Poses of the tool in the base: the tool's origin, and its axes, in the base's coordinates. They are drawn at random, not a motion.
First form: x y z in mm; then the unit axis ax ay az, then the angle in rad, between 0 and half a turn.
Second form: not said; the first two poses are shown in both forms.
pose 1, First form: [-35.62, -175.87, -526.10, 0.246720, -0.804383, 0.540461, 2.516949]
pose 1, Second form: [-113.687, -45.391, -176.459, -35.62, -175.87, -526.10]
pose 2, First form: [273.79, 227.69, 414.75, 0.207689, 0.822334, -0.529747, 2.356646]
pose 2, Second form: [-110.924, 50.271, -172.556, 273.79, 227.69, 414.75]
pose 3, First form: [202.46, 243.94, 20.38, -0.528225, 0.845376, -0.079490, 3.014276]
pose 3, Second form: [-168.406, 1.358, -115.864, 202.46, 243.94, 20.38]
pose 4, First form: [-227.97, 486.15, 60.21, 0.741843, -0.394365, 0.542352, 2.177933]
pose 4, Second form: [111.659, -72.895, -2.736, -227.97, 486.15, 60.21]
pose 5, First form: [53.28, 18.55, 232.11, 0.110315, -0.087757, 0.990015, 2.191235]
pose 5, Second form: [-2.816, -14.129, 125.428, 53.28, 18.55, 232.11]
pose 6, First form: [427.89, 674.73, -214.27, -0.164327, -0.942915, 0.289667, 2.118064]
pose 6, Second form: [-125.260, -47.124, 134.784, 427.89, 674.73, -214.27]
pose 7, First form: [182.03, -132.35, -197.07, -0.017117, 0.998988, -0.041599, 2.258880]
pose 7, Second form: [-172.684, 50.400, -174.590, 182.03, -132.35, -197.07]
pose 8, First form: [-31.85, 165.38, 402.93, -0.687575, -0.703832, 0.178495, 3.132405]
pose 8, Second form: [-164.618, 13.827, 93.215, -31.85, 165.38, 402.93]
